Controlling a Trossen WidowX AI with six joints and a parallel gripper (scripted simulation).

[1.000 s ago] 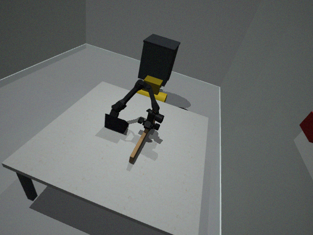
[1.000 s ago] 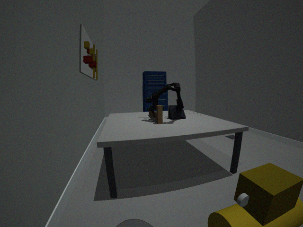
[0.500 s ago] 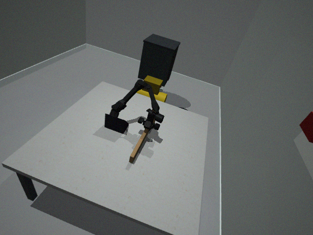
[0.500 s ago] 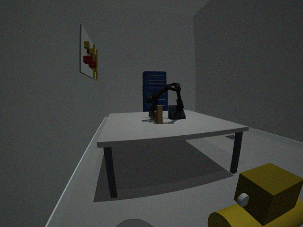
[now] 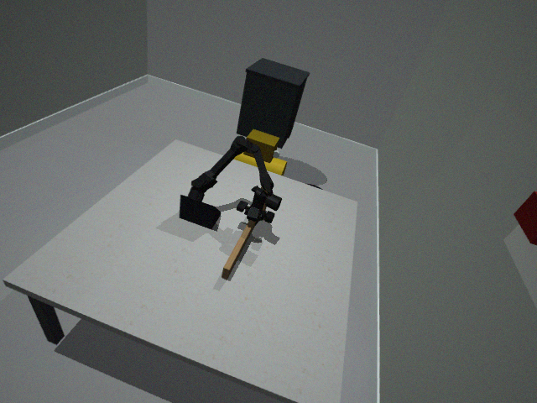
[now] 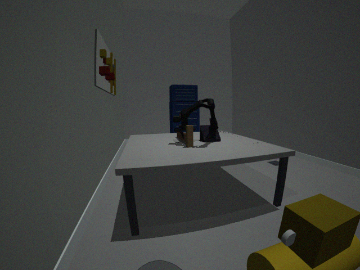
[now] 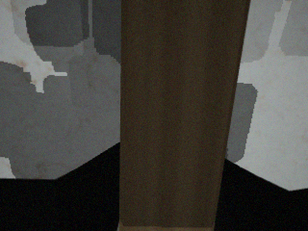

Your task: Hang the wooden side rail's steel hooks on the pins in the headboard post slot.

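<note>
My gripper tip is now 160 mm to the right of the headboard post, 40 mm below it and 10 mm past it.
</note>
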